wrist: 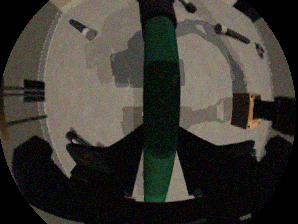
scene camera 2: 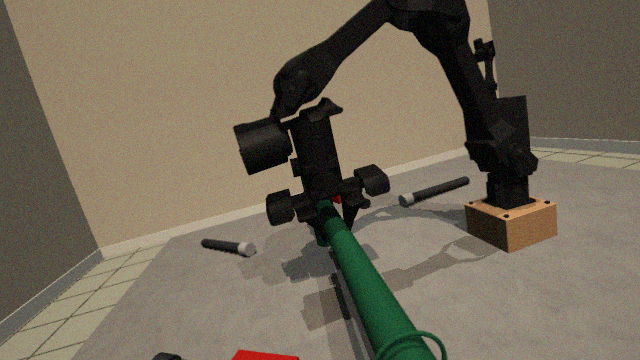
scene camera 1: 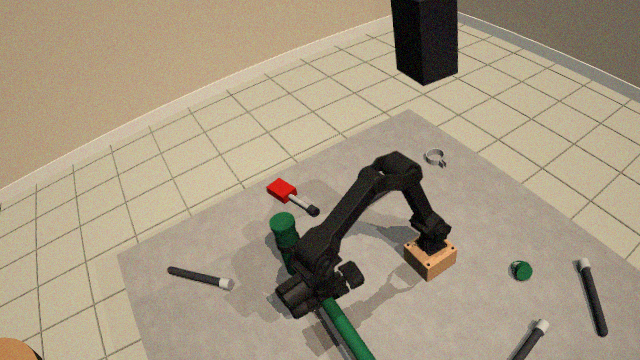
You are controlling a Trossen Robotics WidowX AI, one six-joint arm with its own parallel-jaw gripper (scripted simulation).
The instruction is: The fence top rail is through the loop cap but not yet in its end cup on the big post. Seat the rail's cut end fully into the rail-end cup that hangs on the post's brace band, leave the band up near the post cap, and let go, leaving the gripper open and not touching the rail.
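Note:
The gripper (scene camera 2: pixel 337 237) (wrist: pixel 158 127) (scene camera 1: pixel 326 302) is visible in scene camera 2, the wrist view and scene camera 1. Also visible: a green post (scene camera 1: pixel 282 224) and a green rail (wrist: pixel 162 94).

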